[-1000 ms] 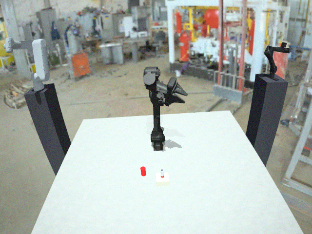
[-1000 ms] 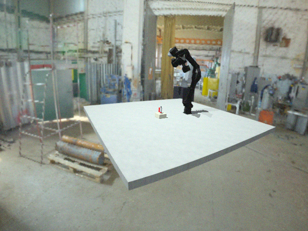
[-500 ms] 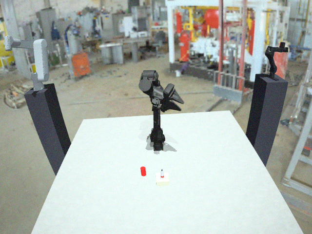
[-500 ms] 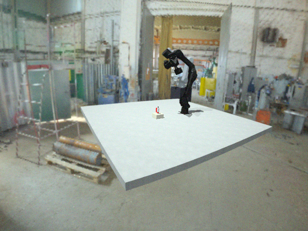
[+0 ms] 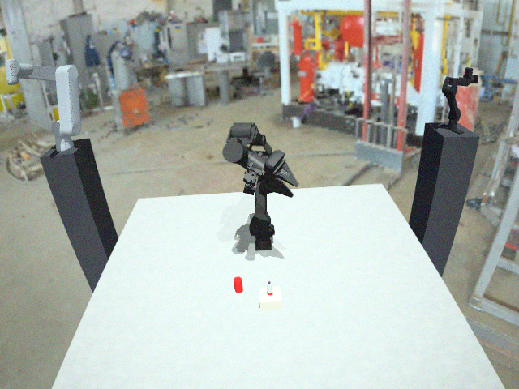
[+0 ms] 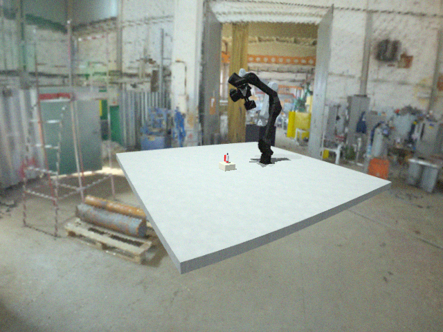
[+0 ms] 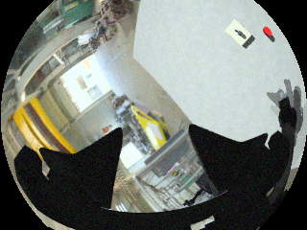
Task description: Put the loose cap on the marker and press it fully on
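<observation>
My gripper tip is 360 mm above the red cap, 190 mm to the left of it and 10 mm past it. Round my gripper tip: cream holder block: 370 mm below, 90 mm to the right, 50 mm ahead.
</observation>
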